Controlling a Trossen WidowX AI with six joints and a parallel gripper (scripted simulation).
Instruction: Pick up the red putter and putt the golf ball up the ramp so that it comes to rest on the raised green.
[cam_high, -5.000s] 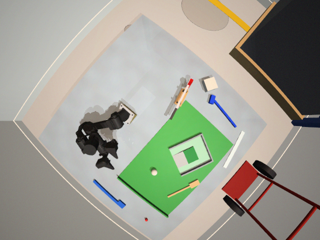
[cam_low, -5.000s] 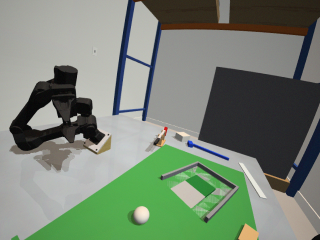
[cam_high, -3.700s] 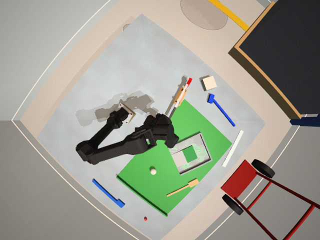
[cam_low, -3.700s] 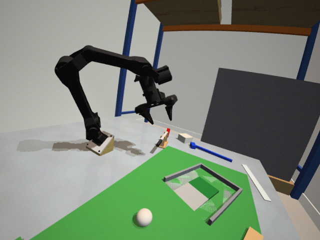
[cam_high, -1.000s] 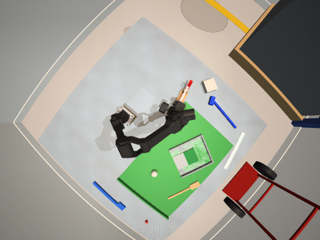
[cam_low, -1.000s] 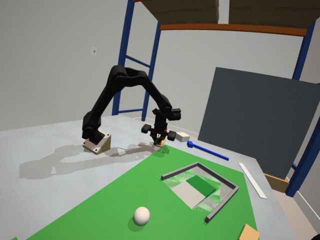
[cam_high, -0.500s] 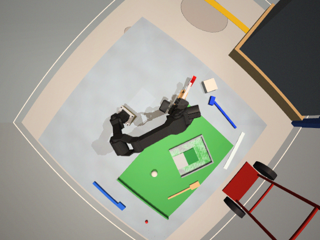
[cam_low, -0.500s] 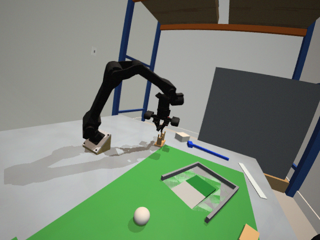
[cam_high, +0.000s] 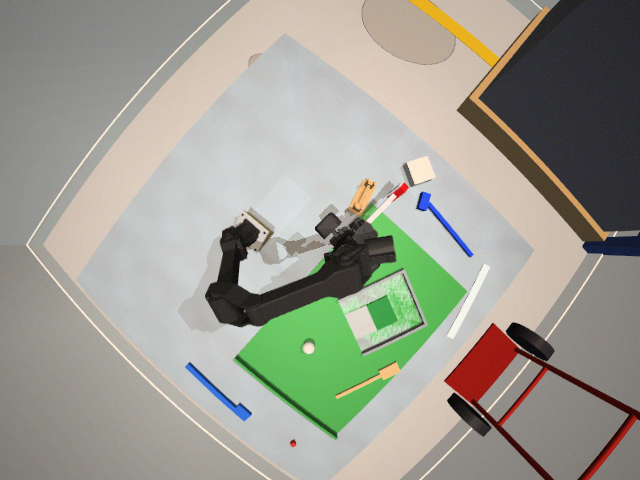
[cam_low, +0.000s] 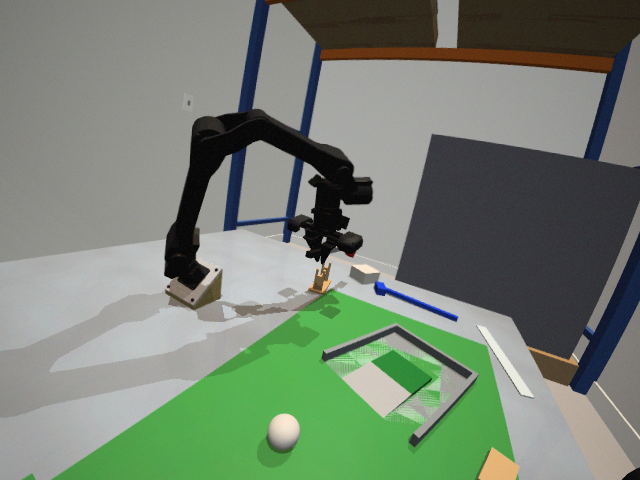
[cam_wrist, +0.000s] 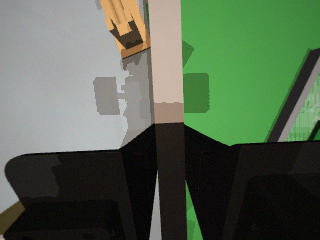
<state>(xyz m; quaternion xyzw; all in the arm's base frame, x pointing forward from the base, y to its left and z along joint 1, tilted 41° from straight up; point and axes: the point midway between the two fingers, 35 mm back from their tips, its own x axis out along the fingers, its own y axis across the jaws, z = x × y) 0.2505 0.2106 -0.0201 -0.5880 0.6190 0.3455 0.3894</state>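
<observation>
Now: gripper tip 80 mm to the right of the red putter and 20 mm below it. The rest, counted from my gripper tip: green mat 230 mm ahead, 210 mm to the right, 130 mm below; then wooden stand 150 mm to the left, 100 mm below, 50 mm behind; then white block 350 mm to the left, 110 mm below, 40 mm ahead.
</observation>
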